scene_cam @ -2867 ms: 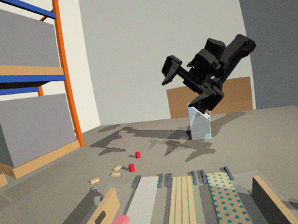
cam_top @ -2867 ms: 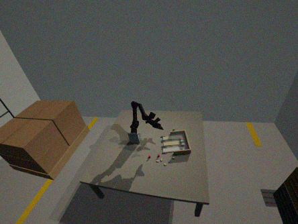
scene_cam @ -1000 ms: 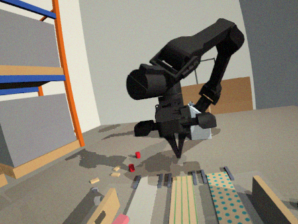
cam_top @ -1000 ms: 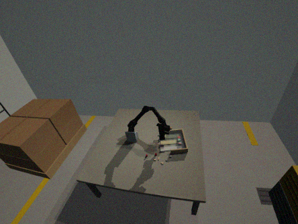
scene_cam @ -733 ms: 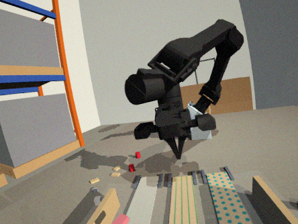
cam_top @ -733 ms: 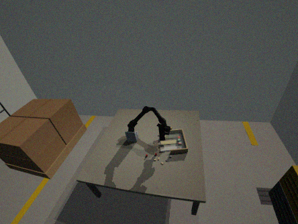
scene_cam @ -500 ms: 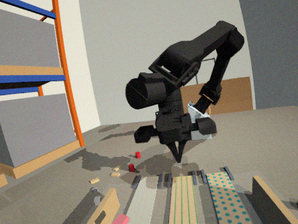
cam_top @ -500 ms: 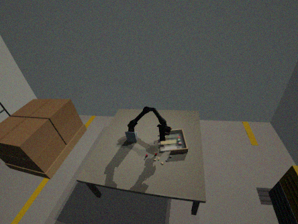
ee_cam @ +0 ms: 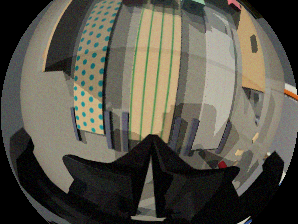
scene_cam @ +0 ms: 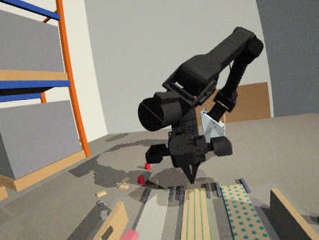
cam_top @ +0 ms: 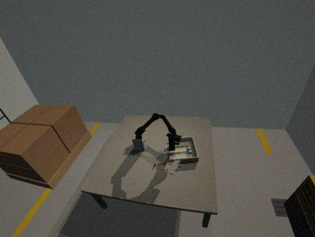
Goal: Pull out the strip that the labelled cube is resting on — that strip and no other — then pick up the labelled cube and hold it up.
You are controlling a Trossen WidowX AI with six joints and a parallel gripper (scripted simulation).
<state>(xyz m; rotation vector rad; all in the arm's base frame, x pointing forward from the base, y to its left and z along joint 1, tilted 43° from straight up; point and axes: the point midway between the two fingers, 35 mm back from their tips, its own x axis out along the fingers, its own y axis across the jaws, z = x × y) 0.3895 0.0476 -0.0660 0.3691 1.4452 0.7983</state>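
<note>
My gripper tip is now 9 cm short of the strip, 4 cm above it and 3 cm to the right of it.
</note>
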